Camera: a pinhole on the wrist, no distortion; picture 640 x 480 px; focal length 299.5 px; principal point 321.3 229.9 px. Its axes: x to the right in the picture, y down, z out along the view. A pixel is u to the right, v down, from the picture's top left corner.
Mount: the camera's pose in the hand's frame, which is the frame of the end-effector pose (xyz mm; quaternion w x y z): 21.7 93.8 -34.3 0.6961 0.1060 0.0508 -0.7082
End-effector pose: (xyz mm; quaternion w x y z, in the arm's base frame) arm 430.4 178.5 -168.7 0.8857 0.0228 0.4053 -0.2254
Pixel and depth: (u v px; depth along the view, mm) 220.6 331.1 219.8
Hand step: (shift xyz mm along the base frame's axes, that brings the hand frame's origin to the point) 235.8 28.9 61.1
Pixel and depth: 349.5 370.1 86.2
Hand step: 94.8 26.9 -15.4
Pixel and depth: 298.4 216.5 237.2
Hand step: 161.8 11.9 130.8
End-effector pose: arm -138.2 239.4 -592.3 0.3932 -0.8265 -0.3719 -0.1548
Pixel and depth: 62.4 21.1 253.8
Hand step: 63.1 -2.1 -391.2
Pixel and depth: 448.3 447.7 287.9
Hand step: 61.8 320.1 12.7
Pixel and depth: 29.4 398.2 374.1
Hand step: 389.1 276.9 -355.1
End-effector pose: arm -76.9 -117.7 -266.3 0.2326 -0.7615 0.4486 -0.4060
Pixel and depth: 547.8 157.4 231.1
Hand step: 169.9 107.1 -14.5
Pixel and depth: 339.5 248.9 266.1
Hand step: 178.9 -26.7 -131.6
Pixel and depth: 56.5 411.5 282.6
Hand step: 167.4 -285.8 -297.7
